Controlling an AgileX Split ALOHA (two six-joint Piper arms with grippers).
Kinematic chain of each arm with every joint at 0, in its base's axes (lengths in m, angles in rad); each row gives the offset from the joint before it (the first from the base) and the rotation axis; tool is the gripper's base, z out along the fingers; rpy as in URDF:
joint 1: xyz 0 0 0.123 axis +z
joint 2: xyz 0 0 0 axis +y
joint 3: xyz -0.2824 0 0.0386 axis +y
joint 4: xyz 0.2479 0 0.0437 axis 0.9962 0 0.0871
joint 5: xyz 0 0 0 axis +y
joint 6: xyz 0.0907 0 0.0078 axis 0.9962 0 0.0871
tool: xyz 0 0 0 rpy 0 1.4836 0
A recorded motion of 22 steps. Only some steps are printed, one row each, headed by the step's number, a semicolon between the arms.
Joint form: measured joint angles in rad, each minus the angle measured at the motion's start. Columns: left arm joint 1, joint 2, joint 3, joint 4, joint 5, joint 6; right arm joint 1, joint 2, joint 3, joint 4, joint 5, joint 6.
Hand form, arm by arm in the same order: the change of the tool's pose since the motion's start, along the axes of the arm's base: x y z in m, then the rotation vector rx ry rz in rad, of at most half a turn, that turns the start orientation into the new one. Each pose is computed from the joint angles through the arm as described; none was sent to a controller.
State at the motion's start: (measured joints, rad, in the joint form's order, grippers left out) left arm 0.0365 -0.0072 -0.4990 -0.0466 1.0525 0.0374; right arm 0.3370 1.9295 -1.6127 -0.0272 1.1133 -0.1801
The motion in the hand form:
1: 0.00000 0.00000 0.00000 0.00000 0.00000 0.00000; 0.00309 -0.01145 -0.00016 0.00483 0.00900 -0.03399
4: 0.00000 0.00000 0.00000 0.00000 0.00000 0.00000; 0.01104 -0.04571 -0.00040 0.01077 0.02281 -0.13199
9: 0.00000 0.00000 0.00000 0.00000 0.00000 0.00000; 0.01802 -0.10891 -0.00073 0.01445 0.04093 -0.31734
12: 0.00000 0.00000 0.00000 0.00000 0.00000 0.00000; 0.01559 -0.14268 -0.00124 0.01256 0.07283 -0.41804
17: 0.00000 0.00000 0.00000 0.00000 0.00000 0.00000; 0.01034 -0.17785 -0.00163 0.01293 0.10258 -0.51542
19: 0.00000 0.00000 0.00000 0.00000 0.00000 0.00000; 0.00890 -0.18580 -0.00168 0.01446 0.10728 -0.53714
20: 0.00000 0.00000 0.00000 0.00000 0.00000 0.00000; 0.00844 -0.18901 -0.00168 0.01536 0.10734 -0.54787
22: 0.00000 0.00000 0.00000 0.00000 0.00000 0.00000; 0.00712 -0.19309 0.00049 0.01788 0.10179 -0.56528
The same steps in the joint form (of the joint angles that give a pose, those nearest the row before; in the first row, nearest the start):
1: 0.0000 0.0000 0.0000 0.0000 0.0000 0.0000; -0.0307 0.0000 0.0000 0.0073 0.0070 0.0015
4: 0.0000 0.0000 0.0000 0.0000 0.0000 0.0000; -0.1194 0.0000 0.0000 0.0151 0.0191 0.0090
9: 0.0000 0.0000 0.0000 0.0000 0.0000 0.0000; -0.2775 0.0000 0.0000 0.0151 0.0378 0.0365
12: 0.0000 0.0000 0.0000 0.0000 0.0000 0.0000; -0.3616 0.0000 0.0000 0.0141 0.0705 0.0530
17: 0.0000 0.0000 0.0000 0.0000 0.0000 0.0000; -0.4508 0.0000 0.0000 0.0141 0.1006 0.0608
19: 0.0000 0.0000 0.0000 0.0000 0.0000 0.0000; -0.4714 0.0000 0.0000 0.0151 0.1052 0.0617
20: 0.0000 0.0000 0.0000 0.0000 0.0000 0.0000; -0.4796 0.0000 0.0000 0.0151 0.1053 0.0643
22: 0.0000 0.0000 0.0000 0.0000 0.0000 0.0000; -0.4903 -0.0055 0.0000 0.0151 0.1052 0.0711

